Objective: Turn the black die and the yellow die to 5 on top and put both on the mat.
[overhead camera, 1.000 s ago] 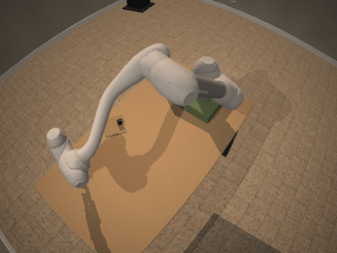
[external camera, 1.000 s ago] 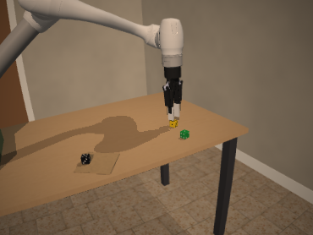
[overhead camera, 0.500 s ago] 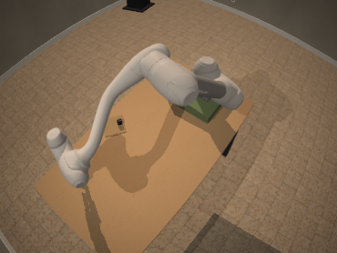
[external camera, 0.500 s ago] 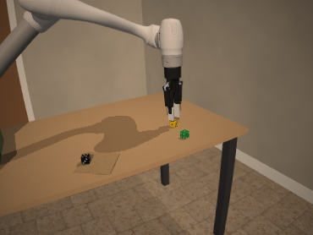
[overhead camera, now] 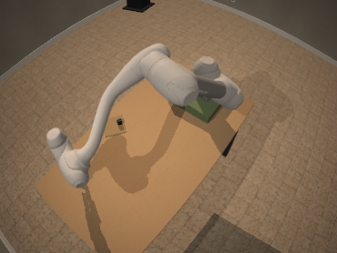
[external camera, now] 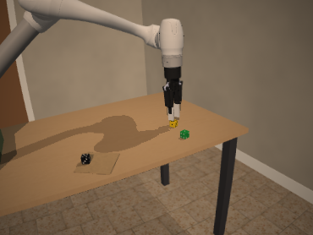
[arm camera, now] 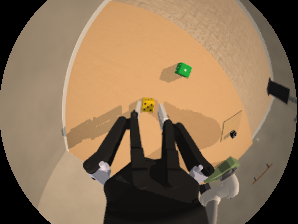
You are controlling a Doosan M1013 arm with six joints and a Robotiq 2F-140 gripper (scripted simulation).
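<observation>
Right now the yellow die is 60 mm below my hand and 10 mm to the left of it. Also, from my hand: black die 460 mm behind, 60 mm below, 10 mm to the right; mat 430 mm behind, 70 mm below, 40 mm to the right; green die 120 mm to the right, 60 mm below, 50 mm behind.
</observation>
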